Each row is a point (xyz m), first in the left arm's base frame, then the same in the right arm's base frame.
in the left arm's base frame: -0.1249 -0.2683 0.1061
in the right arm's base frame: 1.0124 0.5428 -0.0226
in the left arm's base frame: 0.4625 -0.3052 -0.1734
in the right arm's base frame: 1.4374 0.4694 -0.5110
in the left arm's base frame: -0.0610 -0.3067 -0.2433
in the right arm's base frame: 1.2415 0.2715 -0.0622
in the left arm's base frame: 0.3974 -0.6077 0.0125
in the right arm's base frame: 1.5439 0.7401 -0.2971
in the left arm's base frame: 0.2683 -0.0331 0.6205
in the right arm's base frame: 0.7566 0.9959 -0.4740
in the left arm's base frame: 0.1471 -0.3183 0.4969
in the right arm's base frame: 0.9777 0.9753 -0.2250
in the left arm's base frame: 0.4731 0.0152 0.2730
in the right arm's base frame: 0.9821 0.7272 -0.6790
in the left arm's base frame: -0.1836 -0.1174 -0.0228
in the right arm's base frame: 0.9368 0.3523 -0.0515
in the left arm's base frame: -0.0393 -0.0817 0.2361
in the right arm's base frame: 0.8464 0.6007 -0.1902
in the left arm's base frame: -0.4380 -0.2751 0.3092
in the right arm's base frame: 0.7791 0.6400 0.2521
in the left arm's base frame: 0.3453 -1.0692 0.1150
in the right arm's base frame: 1.8163 1.0078 -0.0138
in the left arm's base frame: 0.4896 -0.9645 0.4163
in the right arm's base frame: 1.6533 1.2644 -0.1875
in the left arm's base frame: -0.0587 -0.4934 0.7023
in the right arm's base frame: 0.9169 1.1728 0.0442
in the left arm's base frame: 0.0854 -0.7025 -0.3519
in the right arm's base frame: 1.6565 0.3804 0.0144
